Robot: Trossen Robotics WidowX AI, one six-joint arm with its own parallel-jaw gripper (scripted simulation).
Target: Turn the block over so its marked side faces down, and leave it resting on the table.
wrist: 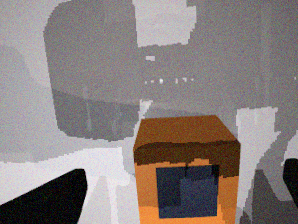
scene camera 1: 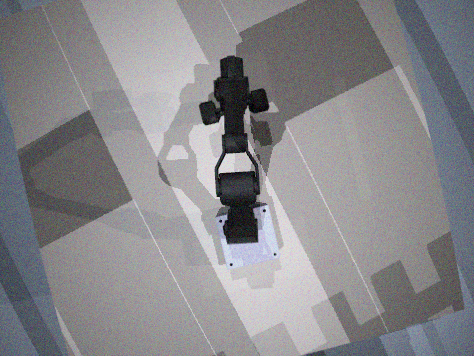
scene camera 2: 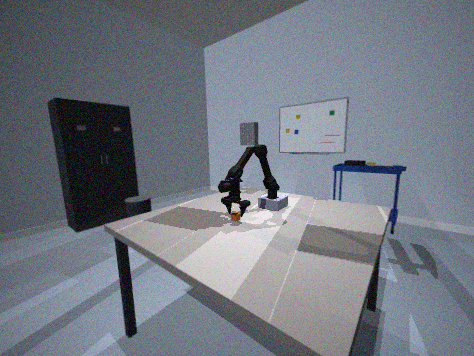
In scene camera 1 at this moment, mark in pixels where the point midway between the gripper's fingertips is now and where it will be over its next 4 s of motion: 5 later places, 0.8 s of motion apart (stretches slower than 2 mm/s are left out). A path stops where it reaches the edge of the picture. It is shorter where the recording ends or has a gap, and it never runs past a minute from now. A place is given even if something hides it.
The gripper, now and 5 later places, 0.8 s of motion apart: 234, 112; 234, 110; 233, 107; 232, 99; 232, 104; 233, 102
